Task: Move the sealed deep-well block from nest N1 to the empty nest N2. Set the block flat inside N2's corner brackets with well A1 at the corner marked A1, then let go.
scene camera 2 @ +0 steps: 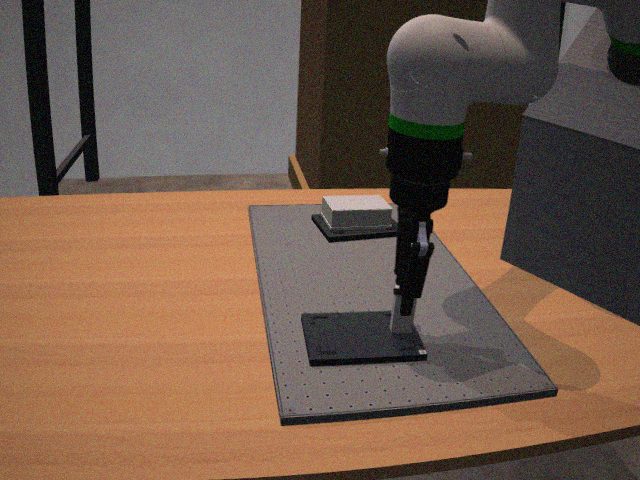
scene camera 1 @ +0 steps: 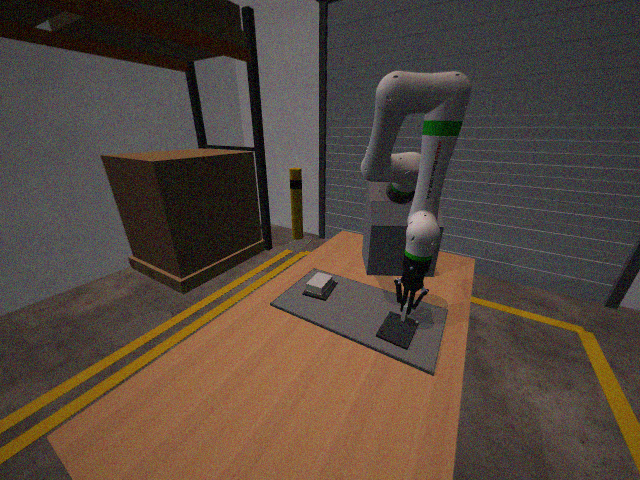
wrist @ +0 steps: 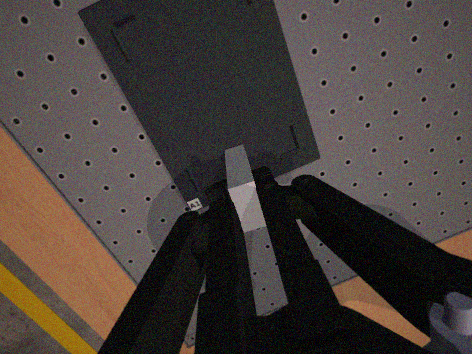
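Where they show: gripper, between the fingertips: (scene camera 2: 400, 330) (scene camera 1: 403, 319) (wrist: 239, 164); arm's base, origin of its link: (scene camera 1: 400, 192).
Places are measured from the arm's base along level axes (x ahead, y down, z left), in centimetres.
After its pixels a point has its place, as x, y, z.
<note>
The white block (scene camera 1: 319, 282) {50.0, 36.2, -19.6} (scene camera 2: 359, 212) {48.1, 36.8, -16.7} sits flat on dark nest N1 (scene camera 2: 356, 237) {48.9, 41.1, -14.3} at the far end of the grey plate. Empty dark nest N2 (scene camera 1: 395, 331) {57.7, 40.6, 19.8} (scene camera 2: 351, 338) {57.0, 40.6, 21.3} (wrist: 210, 90) {55.7, 40.6, 20.3} lies near the plate's other end, with thin corner brackets. The white A1 label (scene camera 2: 422, 351) {47.8, 40.6, 25.5} (wrist: 194, 204) {47.8, 40.6, 25.7} marks one of its corners. My gripper (scene camera 1: 404, 316) {49.7, 40.0, 20.7} (scene camera 2: 401, 329) {49.7, 40.0, 20.7} (wrist: 239, 164) {49.7, 40.0, 20.7} is shut and empty, pointing down with its pale fingertips low over N2's end beside the A1 corner. Whether the tips touch N2 is unclear. The block does not show in the wrist view.
The perforated grey plate (scene camera 1: 351, 310) {54.2, 41.7, -0.5} (scene camera 2: 330, 279) {56.6, 41.8, 1.4} (wrist: 370, 100) {49.4, 41.8, 8.7} lies on the wooden table (scene camera 1: 258, 392) {102.8, 43.1, -8.7} (scene camera 2: 155, 335) {85.1, 43.1, 15.2}. The grey robot pedestal (scene camera 1: 387, 250) {16.3, 27.7, 1.6} (scene camera 2: 573, 206) {14.3, 27.2, 5.0} stands behind the plate. A large brown crate (scene camera 1: 206, 211), a rack and a yellow bollard (scene camera 1: 296, 206) stand beyond the table.
</note>
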